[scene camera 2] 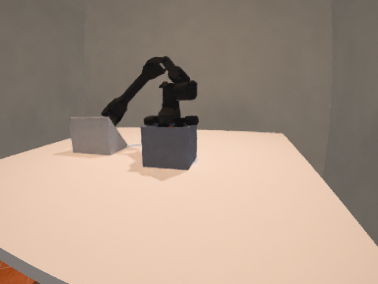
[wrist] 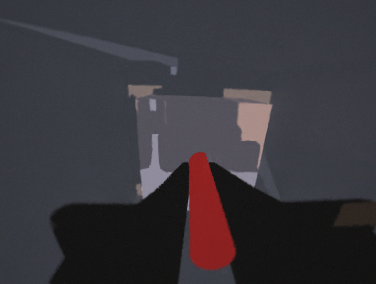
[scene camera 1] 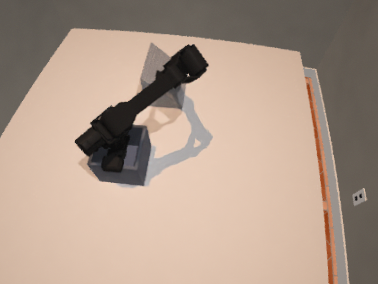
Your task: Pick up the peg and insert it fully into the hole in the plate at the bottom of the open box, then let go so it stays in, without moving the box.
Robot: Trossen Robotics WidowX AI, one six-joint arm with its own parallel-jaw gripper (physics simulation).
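Observation:
The dark blue-grey open box stands upright on the table; its inner walls surround the wrist view. My gripper points down into the box, its fingertips below the rim and hidden in both scene views. It is shut on the red peg, which shows between the fingers. A small red bit of the peg shows at the rim in scene camera 2. Beyond the peg's far end is the grey plate at the bottom. The hole is hidden behind the peg and fingers, and the peg's depth cannot be told.
A grey wedge-shaped block stands on the table behind the box, near the arm's base. The box walls are close around the fingers. The arm reaches over the box's rear side.

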